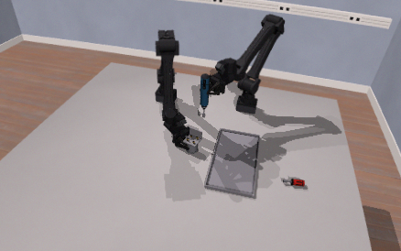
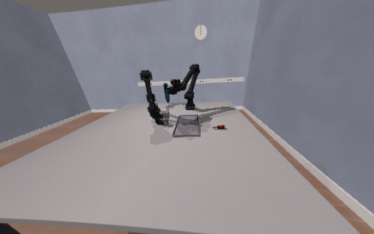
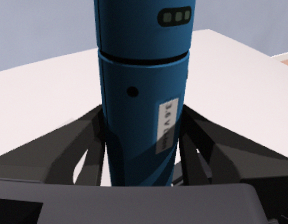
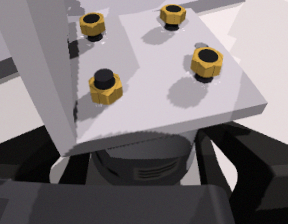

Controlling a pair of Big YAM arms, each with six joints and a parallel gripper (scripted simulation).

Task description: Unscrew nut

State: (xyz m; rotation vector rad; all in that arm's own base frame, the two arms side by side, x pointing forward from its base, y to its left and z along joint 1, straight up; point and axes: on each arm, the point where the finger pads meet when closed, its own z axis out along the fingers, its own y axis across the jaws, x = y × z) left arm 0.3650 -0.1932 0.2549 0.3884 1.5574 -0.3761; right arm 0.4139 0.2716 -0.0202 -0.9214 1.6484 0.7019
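Now: right hand 5 cm below the grey bracket. The rest, counted from my right hand: flat grey tray 22 cm to the left, 3 cm ahead, 2 cm below; nut 5 cm above, 2 cm to the right, 1 cm ahead; grey tip 14 cm above, 9 cm behind, 4 cm to the left.
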